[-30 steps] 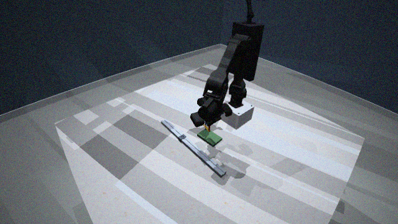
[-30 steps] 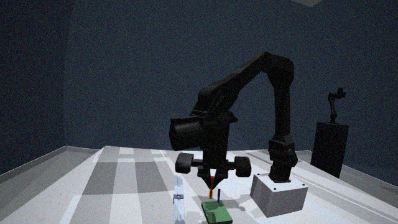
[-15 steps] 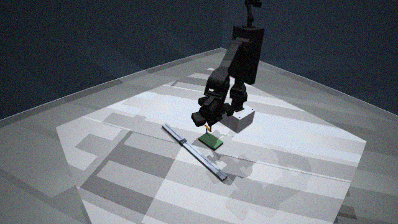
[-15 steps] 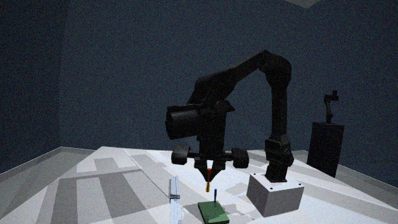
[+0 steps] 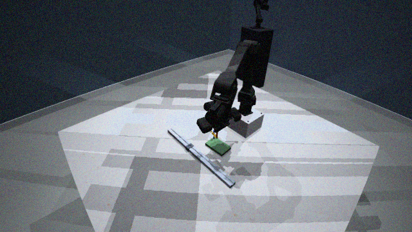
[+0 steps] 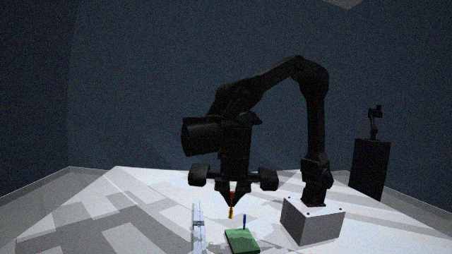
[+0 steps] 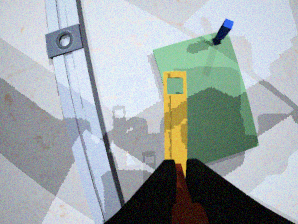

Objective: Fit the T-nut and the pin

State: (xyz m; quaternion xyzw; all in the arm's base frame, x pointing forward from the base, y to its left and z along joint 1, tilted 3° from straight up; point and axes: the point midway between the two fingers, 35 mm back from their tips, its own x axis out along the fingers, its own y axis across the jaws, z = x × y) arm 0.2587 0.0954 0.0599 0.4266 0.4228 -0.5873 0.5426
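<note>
Right now the blue pin is 5 cm behind my gripper tip, 7 cm to the right of it and 11 cm below it. The rest, counted from my gripper tip: green tray 4 cm behind, 5 cm to the right, 13 cm below; then brass T-nut 2 cm to the right; then aluminum rail 9 cm ahead, 6 cm to the right, 12 cm below.
</note>
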